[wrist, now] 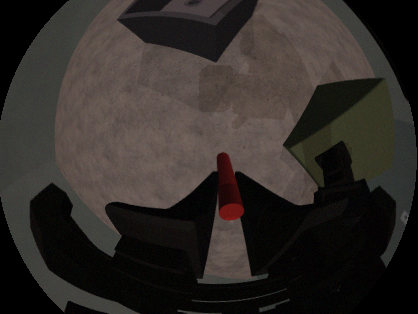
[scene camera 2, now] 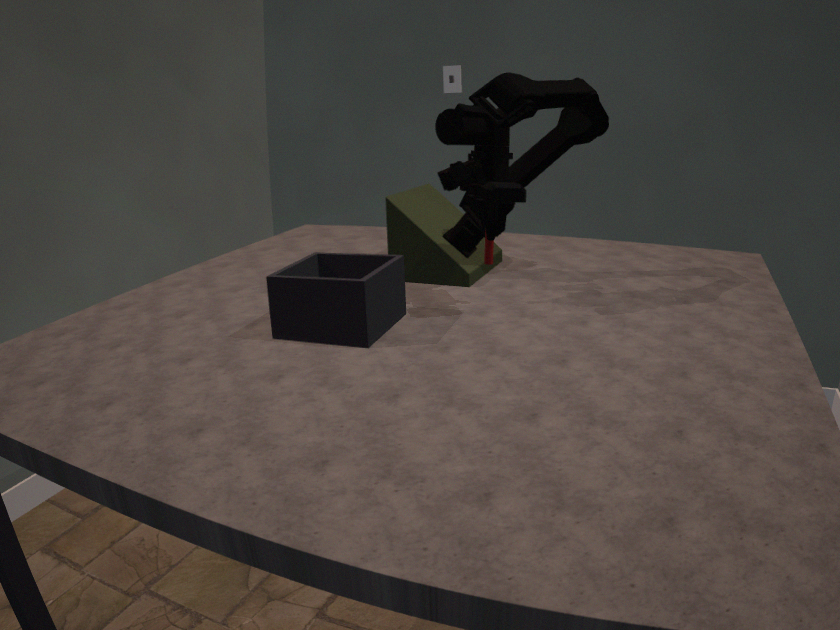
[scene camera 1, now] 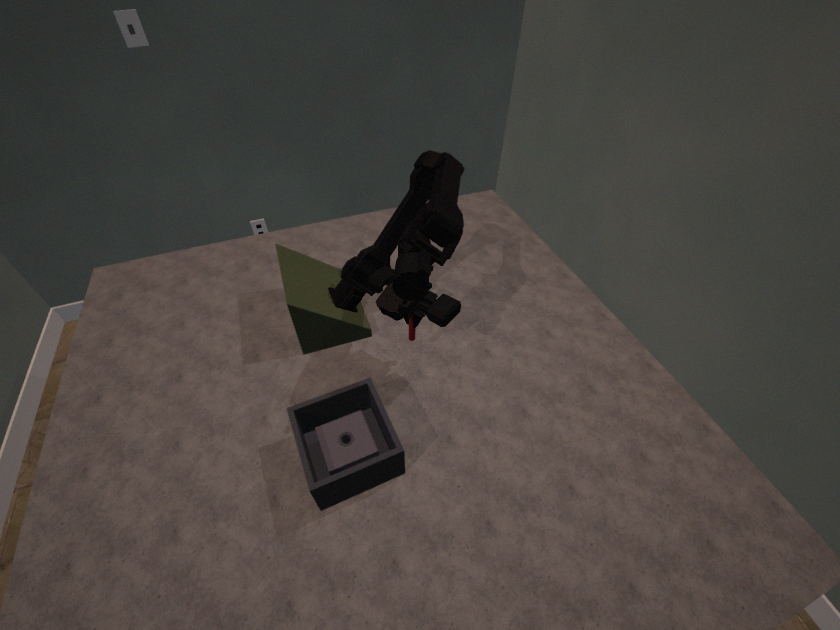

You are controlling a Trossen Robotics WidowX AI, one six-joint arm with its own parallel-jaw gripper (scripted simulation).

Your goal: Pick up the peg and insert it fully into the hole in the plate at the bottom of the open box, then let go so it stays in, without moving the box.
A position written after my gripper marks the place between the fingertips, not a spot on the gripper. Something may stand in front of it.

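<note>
My gripper [scene camera 2: 489, 239], [wrist: 226, 176], [scene camera 1: 412, 325] is visible. A red peg [wrist: 230, 204] is present. The box [scene camera 2: 305, 306], [scene camera 1: 327, 490] is visible, as is a pale plate [scene camera 1: 352, 430].
</note>
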